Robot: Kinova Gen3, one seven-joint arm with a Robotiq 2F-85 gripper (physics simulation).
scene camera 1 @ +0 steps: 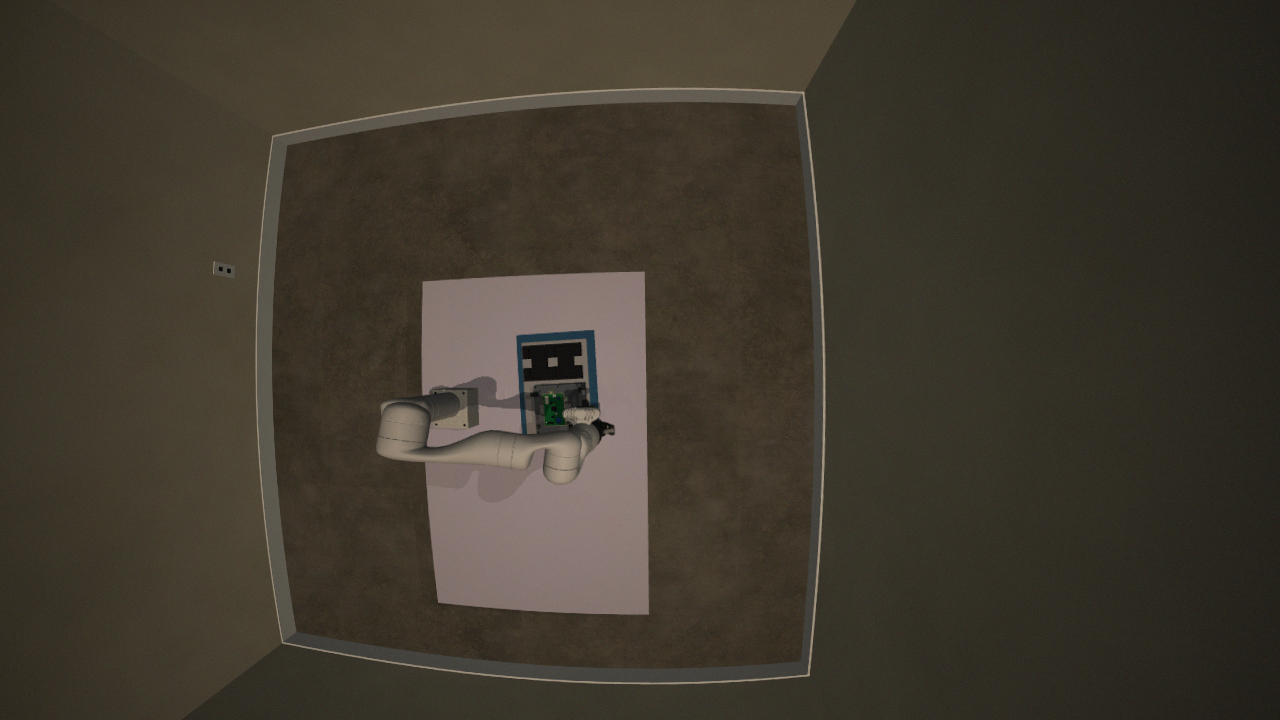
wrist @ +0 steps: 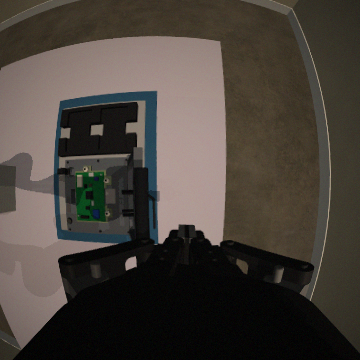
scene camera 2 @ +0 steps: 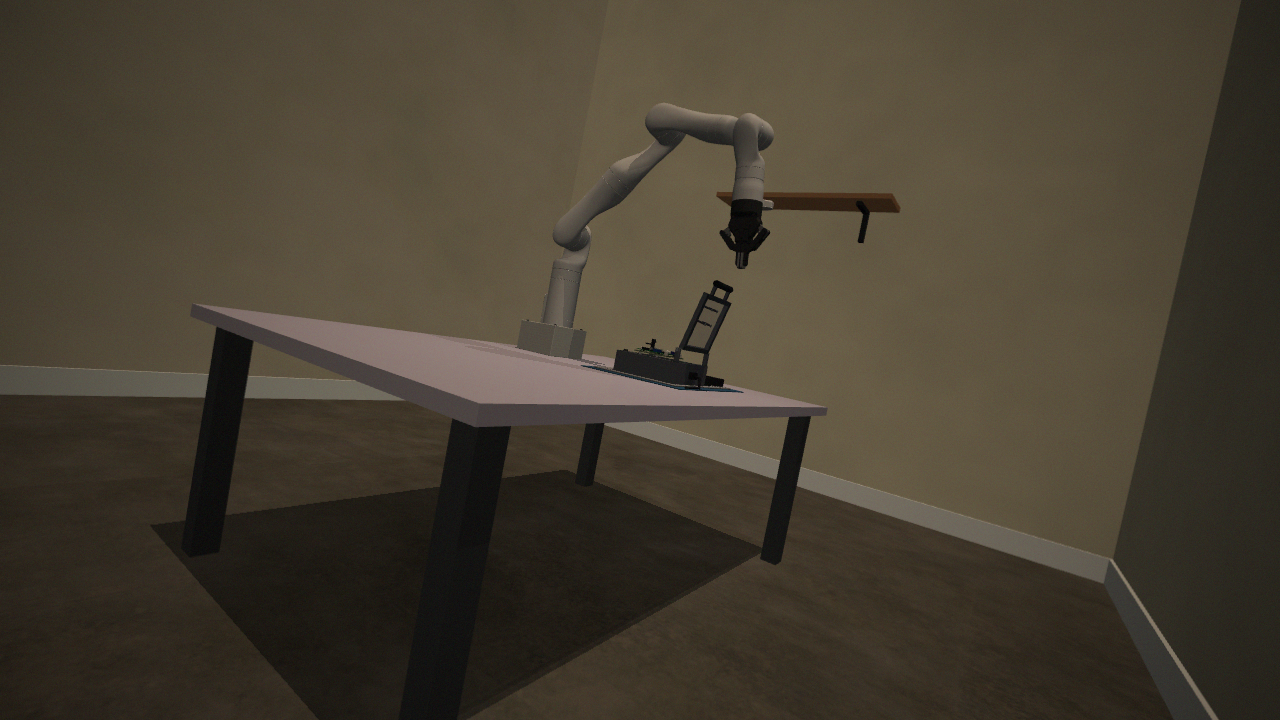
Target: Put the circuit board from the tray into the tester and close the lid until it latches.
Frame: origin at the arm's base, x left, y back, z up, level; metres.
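Seen in the pictures: gripper, fingertip midpoint: (scene camera 1: 598,422) (wrist: 185,234) (scene camera 2: 741,268); arm's base, link origin: (scene camera 1: 449,404) (scene camera 2: 557,326).
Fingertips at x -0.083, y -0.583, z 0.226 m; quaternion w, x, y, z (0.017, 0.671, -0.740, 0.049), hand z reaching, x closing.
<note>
Pixels of each thing's middle, then the offset from my fingertips to it. "*": a spot on its surface instead. Level surfaces: height alone.
- green circuit board, body centre: (wrist: 88,196) (scene camera 2: 659,350) (scene camera 1: 553,409) dz -0.238, dx +0.027, dy +0.191 m
- grey tester base, surface spot: (wrist: 115,225) (scene camera 2: 663,359) * dz -0.255, dx -0.044, dy +0.138 m
- tester's lid, body centre: (scene camera 2: 707,325) dz -0.150, dx +0.020, dy +0.066 m
- black tray, surface spot: (wrist: 80,132) * dz -0.297, dx +0.194, dy +0.237 m
- blue-edged mat, surface height: dz -0.313 m
- pale table, surface height: dz -0.315 m
The green circuit board (scene camera 1: 554,409) (wrist: 91,196) lies flat on the grey tester base (wrist: 115,225) (scene camera 2: 657,365). The tester's lid (scene camera 2: 704,322) stands open, tilted up and slightly back from its hinge. In the wrist view the lid's dark handle bar (wrist: 141,202) is seen nearly from above, right of the board. The black tray (scene camera 1: 552,361) (wrist: 80,132) beside the tester holds no board. My gripper (scene camera 2: 741,265) (wrist: 185,234) is shut and empty, pointing down, above and a little beyond the top of the lid. Part of the lid is hidden behind the gripper in the wrist view.
A blue-edged mat (scene camera 1: 591,344) (wrist: 151,112) lies under tray and tester on the pale table (scene camera 1: 537,555) (scene camera 2: 375,362). The arm's base block (scene camera 1: 458,407) (scene camera 2: 550,339) stands on the table. A wooden shelf (scene camera 2: 832,202) is on the wall behind the arm.
</note>
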